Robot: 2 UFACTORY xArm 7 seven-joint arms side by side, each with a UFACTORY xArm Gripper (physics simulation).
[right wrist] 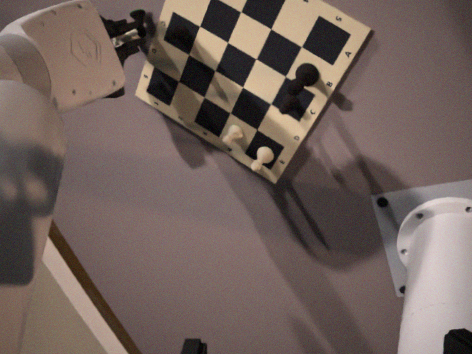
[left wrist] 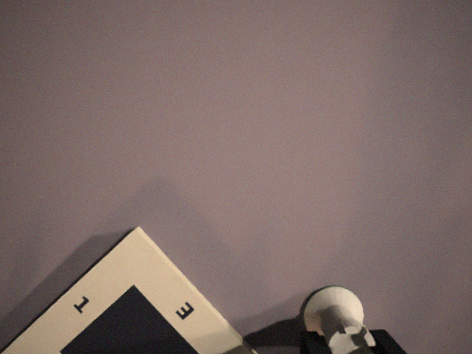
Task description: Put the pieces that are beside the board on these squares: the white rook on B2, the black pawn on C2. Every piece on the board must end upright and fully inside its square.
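Where they show: left gripper, fingertip midpoint: [right wrist: 133,35]; left arm's base, origin of the base link: [right wrist: 450,242].
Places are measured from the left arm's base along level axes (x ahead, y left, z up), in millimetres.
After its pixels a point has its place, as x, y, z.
The white rook [left wrist: 334,307] @(312, -348, 11) [right wrist: 127,36] @(301, -351, 18) is beside the board's E edge. My left gripper [left wrist: 350,342] @(291, -349, 18) [right wrist: 133,35] @(291, -349, 18) has its two dark fingers close around the rook, shut on it. The black pawn cannot be told apart from the dark fingers in the right wrist view. The board [left wrist: 115,265] @(325, -272, 6) [right wrist: 361,27] @(38, -269, 6) shows by one corner in the left wrist view. Square B2 [right wrist: 219,21] @(183, -324, 6) is dark and square C2 [right wrist: 206,50] @(212, -299, 6) is light; no piece shows on either. My right gripper [right wrist: 326,345] @(19, -198, 352) is open and empty, its fingertips wide apart at the bottom edge.
White pawns [right wrist: 233,134] @(212, -197, 20) [right wrist: 264,155] @(185, -162, 17) stand on E4 and E5. A black piece [right wrist: 306,75] @(102, -241, 26) stands on C5, and a dark shape is on C1. A white robot base [right wrist: 440,240] @(5, -47, 61) is at the right. The left arm [right wrist: 75,55] @(264, -346, 149) reaches in from the left.
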